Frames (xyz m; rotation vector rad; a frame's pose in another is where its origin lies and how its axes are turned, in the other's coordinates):
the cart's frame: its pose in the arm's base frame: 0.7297 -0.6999 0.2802 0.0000 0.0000 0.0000
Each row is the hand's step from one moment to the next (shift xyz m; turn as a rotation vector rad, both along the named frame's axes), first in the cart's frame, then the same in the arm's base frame.
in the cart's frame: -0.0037 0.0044 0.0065 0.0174 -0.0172 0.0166
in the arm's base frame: -0.0037 0.0044 0.0065 0.0174 -0.0172 0.0166
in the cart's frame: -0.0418 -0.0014 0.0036 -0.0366 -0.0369 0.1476
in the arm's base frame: -0.0418 -0.0014 0.0036 -0.0366 -0.0369 0.1476
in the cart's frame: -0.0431 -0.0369 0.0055 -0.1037 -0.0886 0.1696
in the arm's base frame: -0.0431 -0.0369 0.0055 -0.1037 -0.0886 0.1696
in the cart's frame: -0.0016 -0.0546 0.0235 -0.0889 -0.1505 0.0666
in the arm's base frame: -0.0016 -0.0546 0.0235 -0.0889 -0.1505 0.0666
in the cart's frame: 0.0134 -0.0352 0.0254 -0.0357 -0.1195 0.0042
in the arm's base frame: 0.0134 -0.0352 0.0254 -0.0357 -0.1195 0.0042
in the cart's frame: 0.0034 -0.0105 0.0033 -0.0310 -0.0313 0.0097
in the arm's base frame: 0.0034 -0.0105 0.0033 -0.0310 -0.0313 0.0097
